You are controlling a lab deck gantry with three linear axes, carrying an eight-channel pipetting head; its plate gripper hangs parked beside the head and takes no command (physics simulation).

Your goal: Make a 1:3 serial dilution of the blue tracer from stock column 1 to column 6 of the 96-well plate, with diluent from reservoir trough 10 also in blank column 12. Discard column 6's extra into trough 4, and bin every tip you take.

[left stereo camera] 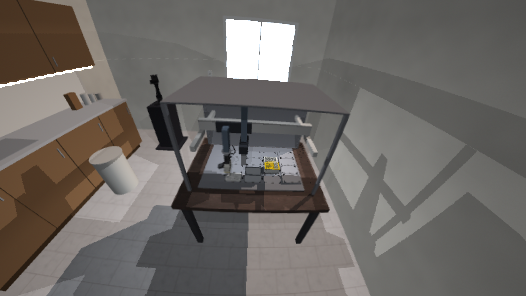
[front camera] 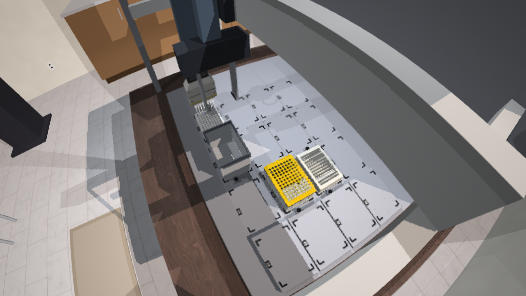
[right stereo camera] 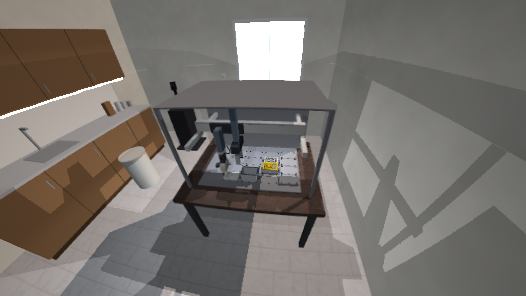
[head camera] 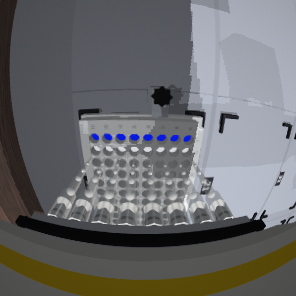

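The 96-well plate [front camera: 208, 121] [head camera: 142, 128] lies beside the grey bin in the front view. In the head view, column 1 is blue, the neighbouring column looks pale and the farther wells look clear. The pipetting head [front camera: 200, 91] is over the plate and carries a row of clear tips [head camera: 128, 213]; whether their ends are inside wells is unclear. The yellow tip rack [front camera: 288, 175] holds tips at its near end, with empty holes elsewhere. The white reservoir [front camera: 320, 168] stands beside it; its liquid levels cannot be read. My plate gripper [front camera: 220, 102] hangs beside the head, its fingers apart with nothing between them.
The grey open bin [front camera: 241, 161] stands between the plate and the yellow rack. The pale gantry beam [front camera: 400, 120] crosses the front view. A white round bin [left stereo camera: 116, 171] [right stereo camera: 141, 169] stands on the floor left of the table.
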